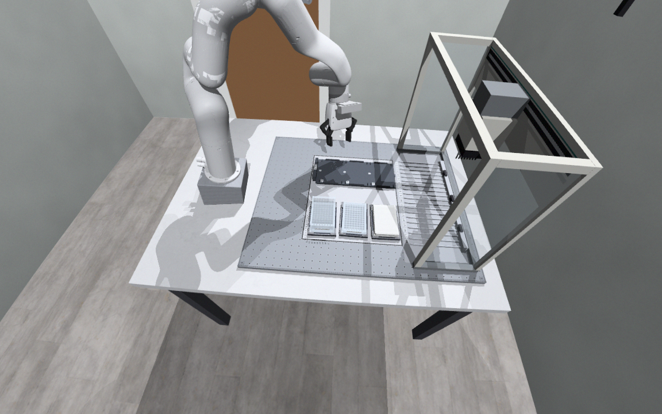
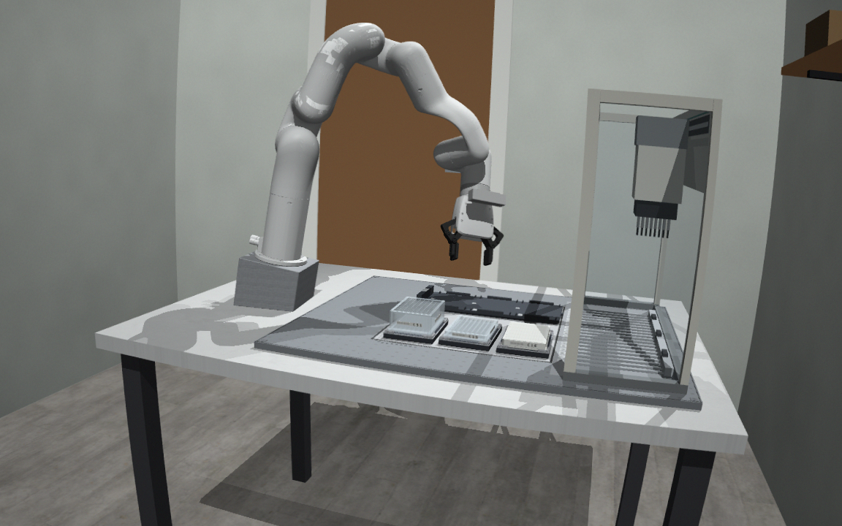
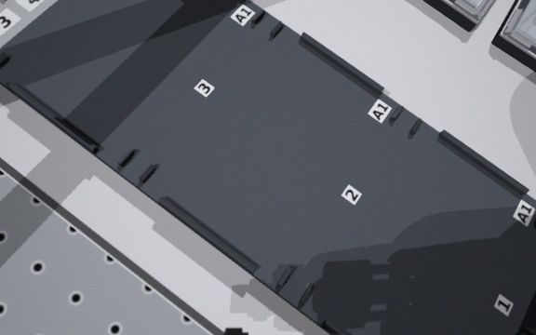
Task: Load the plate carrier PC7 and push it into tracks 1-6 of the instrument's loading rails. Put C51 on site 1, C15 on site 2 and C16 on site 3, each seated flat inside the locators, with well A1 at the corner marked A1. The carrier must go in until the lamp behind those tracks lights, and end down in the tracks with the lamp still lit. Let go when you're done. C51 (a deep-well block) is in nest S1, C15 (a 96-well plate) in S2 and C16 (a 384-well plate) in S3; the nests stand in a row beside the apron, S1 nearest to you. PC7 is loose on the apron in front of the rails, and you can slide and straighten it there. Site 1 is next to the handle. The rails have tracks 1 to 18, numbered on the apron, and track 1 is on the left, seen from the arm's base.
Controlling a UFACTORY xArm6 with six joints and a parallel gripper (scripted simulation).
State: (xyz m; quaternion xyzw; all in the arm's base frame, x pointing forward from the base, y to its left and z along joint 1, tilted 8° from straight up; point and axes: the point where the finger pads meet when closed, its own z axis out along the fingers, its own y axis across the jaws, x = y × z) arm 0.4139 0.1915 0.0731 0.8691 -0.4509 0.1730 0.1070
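Now: the nest S3 320 mm to the right of my hand, 180 mm ahead of it and 90 mm below it. Also, from my hand: front post: 480 mm to the right, 280 mm ahead, 150 mm above; then dark carrier PC7: 80 mm to the right, 80 mm below, 70 mm ahead; then nest S2: 310 mm to the right, 90 mm below, 70 mm ahead.
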